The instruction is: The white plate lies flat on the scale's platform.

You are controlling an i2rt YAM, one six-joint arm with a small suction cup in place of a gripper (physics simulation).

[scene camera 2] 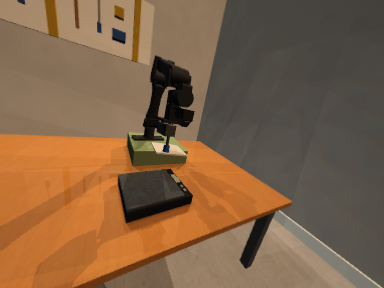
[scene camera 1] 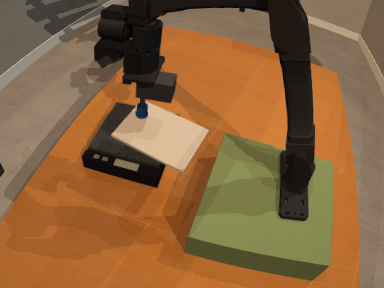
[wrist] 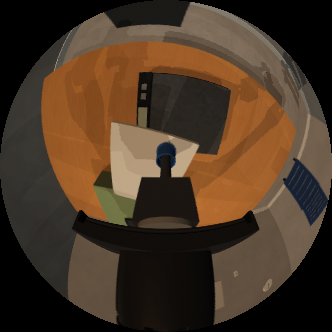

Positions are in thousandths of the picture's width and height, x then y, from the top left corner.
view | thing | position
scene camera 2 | black scale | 374, 675
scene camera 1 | my suction cup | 366, 394
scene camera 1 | white plate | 439, 481
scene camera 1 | black scale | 275, 536
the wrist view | my suction cup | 498, 444
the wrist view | white plate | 399, 444
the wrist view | black scale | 580, 327
